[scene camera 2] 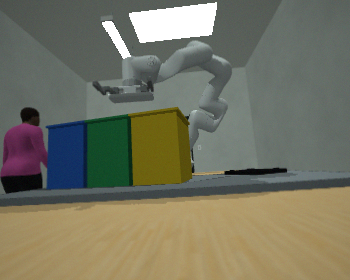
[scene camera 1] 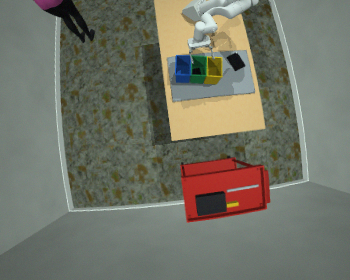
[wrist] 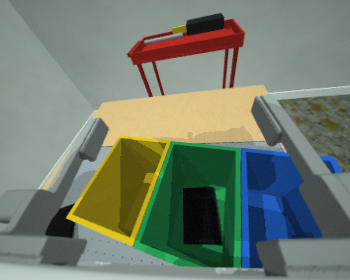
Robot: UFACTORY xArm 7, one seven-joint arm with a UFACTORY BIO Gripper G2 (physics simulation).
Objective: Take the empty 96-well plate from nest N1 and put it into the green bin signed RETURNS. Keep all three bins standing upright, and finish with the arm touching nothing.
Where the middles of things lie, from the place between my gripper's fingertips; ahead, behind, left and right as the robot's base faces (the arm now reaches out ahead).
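Gripper position: 210 mm above the green bin [scene camera 2: 109,142], 10 mm to the left of it and 30 mm past it. Counted from my gripper: black 96-well plate [wrist: 201,226], 290 mm below, 10 mm to the right, 30 mm behind; blue bin [scene camera 2: 67,143], 210 mm below, 60 mm behind, 140 mm to the right; yellow bin [scene camera 2: 161,154], 210 mm below, 10 mm behind, 120 mm to the left.
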